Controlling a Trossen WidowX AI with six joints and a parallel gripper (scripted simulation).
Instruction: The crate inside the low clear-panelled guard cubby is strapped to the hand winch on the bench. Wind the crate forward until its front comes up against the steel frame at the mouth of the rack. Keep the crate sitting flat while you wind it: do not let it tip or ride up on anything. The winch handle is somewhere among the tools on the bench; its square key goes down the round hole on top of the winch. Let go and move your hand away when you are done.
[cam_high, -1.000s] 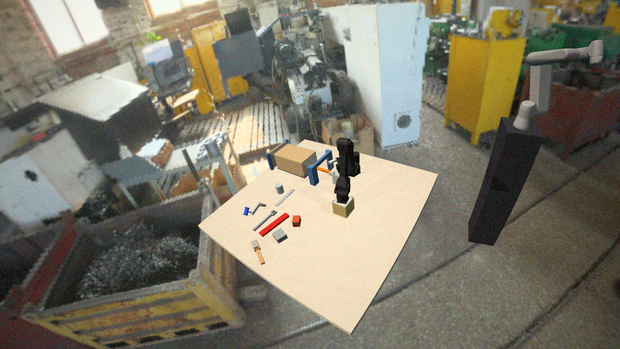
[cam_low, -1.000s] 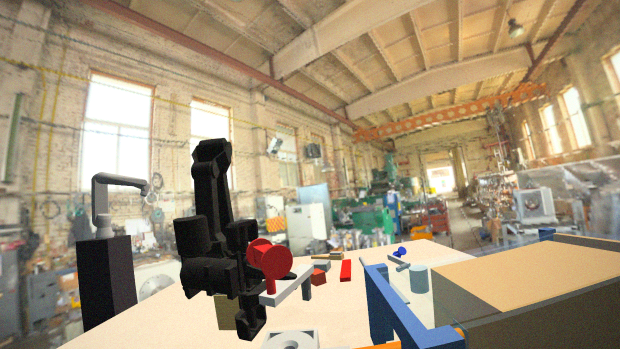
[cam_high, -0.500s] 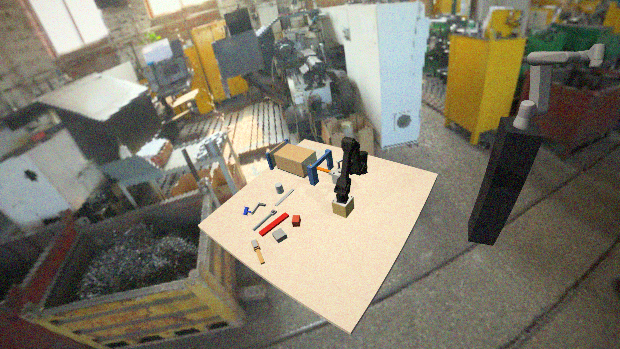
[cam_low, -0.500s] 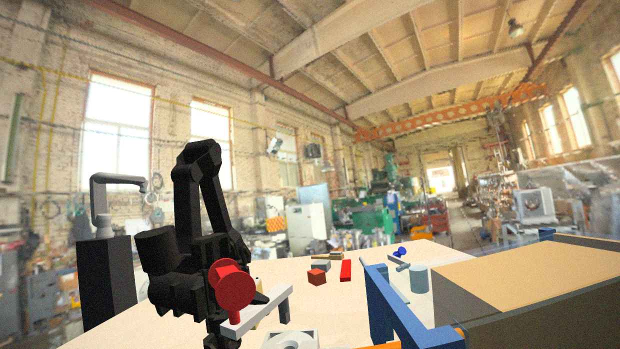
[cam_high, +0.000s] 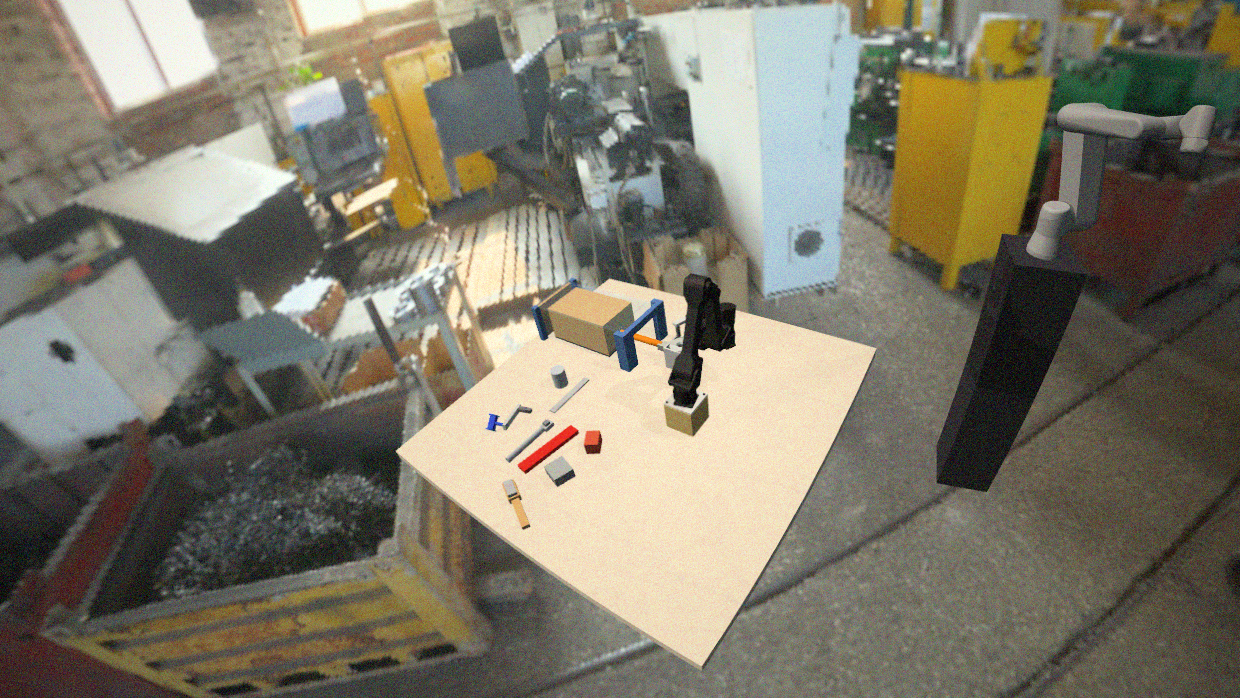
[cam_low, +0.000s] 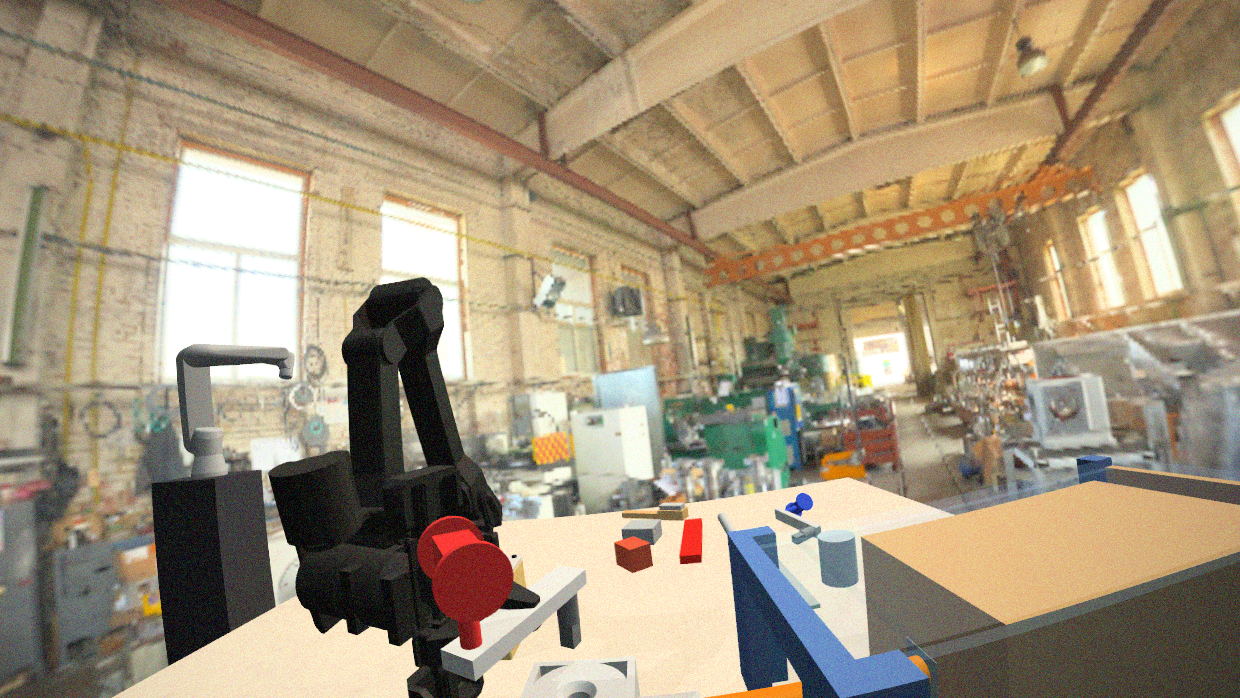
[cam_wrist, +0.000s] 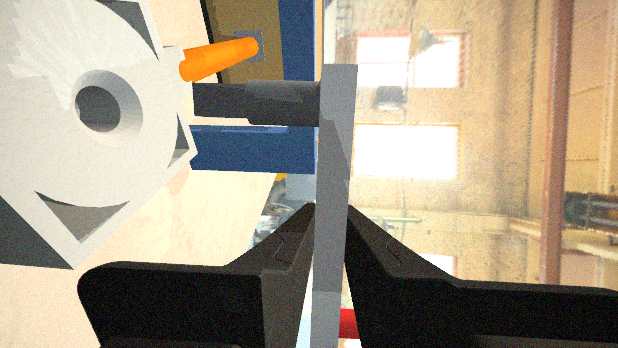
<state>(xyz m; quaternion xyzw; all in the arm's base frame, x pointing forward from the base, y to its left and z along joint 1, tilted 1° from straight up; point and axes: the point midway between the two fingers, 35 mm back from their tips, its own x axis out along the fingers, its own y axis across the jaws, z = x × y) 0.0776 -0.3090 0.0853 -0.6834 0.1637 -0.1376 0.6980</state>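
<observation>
The red knob lies 40 mm to the right of my gripper tip, 40 mm behind it and 40 mm above it. Round my gripper tip: red-knobbed winch handle (20 mm behind, 10 mm to the right, 10 mm above); then blue steel frame (170 mm ahead, 70 mm below, 10 mm to the left); then grey winch (150 mm below, 40 mm to the left).
</observation>
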